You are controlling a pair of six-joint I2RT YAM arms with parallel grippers.
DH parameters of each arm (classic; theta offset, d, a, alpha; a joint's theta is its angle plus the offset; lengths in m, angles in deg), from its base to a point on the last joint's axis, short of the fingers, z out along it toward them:
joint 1: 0 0.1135 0.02 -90
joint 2: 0 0 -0.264 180
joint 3: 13.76 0 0.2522 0
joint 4: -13.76 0 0.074 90
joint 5: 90 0 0 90
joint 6: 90 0.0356 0 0
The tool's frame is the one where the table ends.
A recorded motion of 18 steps. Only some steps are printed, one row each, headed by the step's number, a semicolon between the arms.
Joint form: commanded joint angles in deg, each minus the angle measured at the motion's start. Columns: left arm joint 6, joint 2, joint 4, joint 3, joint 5, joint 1; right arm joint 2, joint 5, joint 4, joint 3, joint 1, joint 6.
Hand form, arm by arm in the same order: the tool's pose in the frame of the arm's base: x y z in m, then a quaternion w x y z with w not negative. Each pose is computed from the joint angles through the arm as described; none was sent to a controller.
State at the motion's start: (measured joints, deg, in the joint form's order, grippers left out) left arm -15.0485 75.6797 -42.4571 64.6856 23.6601 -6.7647; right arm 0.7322 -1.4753 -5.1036 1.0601 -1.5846 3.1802
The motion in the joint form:
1: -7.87 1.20 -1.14 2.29 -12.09 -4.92; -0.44 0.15 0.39 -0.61 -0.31 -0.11
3: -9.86 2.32 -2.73 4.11 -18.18 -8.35; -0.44 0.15 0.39 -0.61 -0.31 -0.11
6: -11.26 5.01 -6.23 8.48 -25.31 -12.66; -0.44 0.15 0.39 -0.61 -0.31 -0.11
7: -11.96 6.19 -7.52 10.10 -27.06 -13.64; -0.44 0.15 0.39 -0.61 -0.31 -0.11
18: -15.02 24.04 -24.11 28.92 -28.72 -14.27; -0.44 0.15 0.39 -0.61 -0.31 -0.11
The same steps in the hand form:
1: 0.2693 -0.0630 0.3000 0.26899 -0.06107 0.94342 -0.18405; 0.1100 -0.0028 0.1668 0.67828 0.02398 0.73425 0.01546
3: 0.2697 -0.0764 0.3028 0.27140 -0.06662 0.94879 -0.14728; 0.1100 -0.0028 0.1668 0.67828 0.02398 0.73425 0.01546
6: 0.2728 -0.0951 0.3103 0.27310 -0.06162 0.95477 -0.10022; 0.1100 -0.0028 0.1668 0.67828 0.02398 0.73425 0.01546
7: 0.2751 -0.1001 0.3122 0.27090 -0.06361 0.95647 -0.08789; 0.1100 -0.0028 0.1668 0.67828 0.02398 0.73425 0.01546
18: 0.3251 -0.1217 0.3028 0.15453 -0.08440 0.98405 -0.02551; 0.1100 -0.0028 0.1668 0.67828 0.02398 0.73425 0.01546

